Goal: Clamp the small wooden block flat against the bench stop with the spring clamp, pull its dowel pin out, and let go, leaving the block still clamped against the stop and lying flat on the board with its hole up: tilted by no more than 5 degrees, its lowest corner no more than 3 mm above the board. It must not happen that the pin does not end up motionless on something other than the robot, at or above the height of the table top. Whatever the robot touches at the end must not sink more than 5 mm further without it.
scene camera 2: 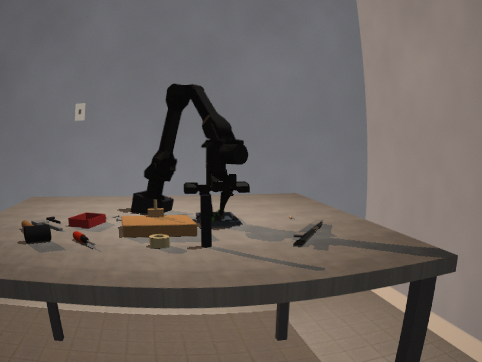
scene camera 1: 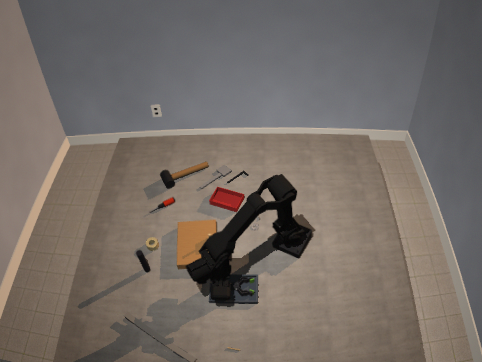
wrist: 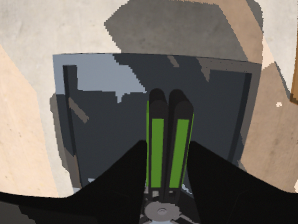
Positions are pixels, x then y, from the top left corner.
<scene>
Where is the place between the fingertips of my gripper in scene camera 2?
216, 217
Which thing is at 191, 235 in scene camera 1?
A wooden board.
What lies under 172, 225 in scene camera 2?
A wooden board.
</scene>
